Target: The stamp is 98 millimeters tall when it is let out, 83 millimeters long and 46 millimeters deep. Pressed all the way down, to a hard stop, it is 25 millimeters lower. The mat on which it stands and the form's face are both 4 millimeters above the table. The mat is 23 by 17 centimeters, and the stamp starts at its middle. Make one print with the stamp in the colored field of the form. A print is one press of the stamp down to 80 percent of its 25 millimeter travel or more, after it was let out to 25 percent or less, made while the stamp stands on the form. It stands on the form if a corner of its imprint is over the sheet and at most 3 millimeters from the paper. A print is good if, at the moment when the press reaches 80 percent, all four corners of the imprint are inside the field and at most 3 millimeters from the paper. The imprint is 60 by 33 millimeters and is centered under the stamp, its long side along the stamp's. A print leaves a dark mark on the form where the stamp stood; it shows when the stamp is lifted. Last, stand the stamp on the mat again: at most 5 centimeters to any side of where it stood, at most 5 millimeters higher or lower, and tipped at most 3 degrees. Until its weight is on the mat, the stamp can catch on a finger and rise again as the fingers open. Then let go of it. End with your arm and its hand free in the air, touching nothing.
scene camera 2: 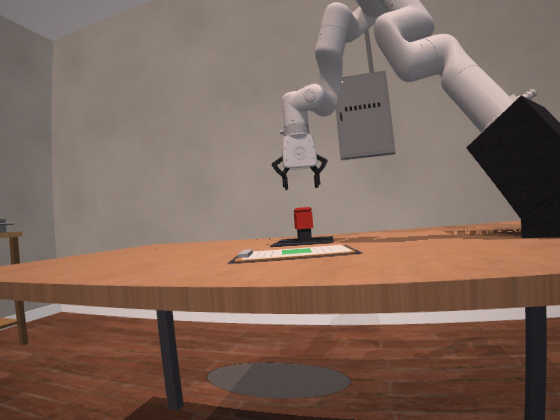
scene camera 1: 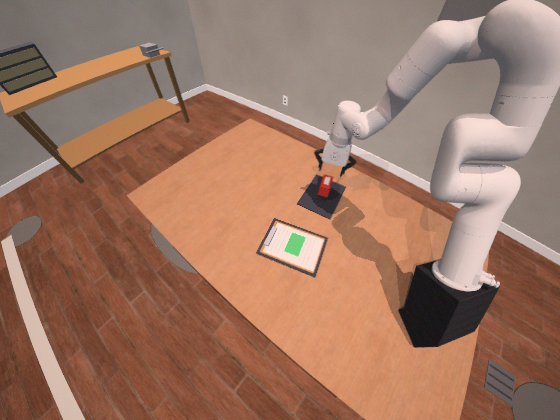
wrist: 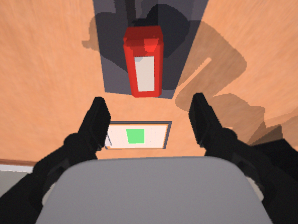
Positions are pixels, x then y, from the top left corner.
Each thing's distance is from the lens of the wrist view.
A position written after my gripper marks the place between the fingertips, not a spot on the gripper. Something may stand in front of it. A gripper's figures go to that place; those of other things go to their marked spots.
my gripper (wrist: 148,105): 0.13 m
red stamp (wrist: 143,46): 0.16 m
form (wrist: 121,134): 0.46 m
The marked spots on the form and the red stamp are 0.35 m apart.
